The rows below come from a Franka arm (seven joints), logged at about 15 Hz.
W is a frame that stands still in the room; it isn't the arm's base.
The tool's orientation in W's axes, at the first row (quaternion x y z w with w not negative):
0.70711, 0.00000, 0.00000, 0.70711
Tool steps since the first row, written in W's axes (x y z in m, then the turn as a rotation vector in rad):
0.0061, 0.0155, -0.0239, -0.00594, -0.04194, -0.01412
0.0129, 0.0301, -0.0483, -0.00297, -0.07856, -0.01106
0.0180, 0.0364, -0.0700, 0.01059, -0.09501, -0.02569
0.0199, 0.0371, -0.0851, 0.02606, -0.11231, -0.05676
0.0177, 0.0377, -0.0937, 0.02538, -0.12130, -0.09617
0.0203, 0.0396, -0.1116, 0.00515, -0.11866, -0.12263
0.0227, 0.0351, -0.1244, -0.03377, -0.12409, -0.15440
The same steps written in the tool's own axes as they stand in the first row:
0.0061, -0.0239, -0.0155, -0.00594, -0.01412, 0.04194
0.0129, -0.0483, -0.0301, -0.00297, -0.01106, 0.07856
0.0180, -0.0700, -0.0364, 0.01059, -0.02569, 0.09501
0.0199, -0.0851, -0.0371, 0.02606, -0.05676, 0.11231
0.0177, -0.0937, -0.0377, 0.02538, -0.09617, 0.12130
0.0203, -0.1116, -0.0396, 0.00515, -0.12263, 0.11866
0.0227, -0.1244, -0.0351, -0.03377, -0.15440, 0.12409

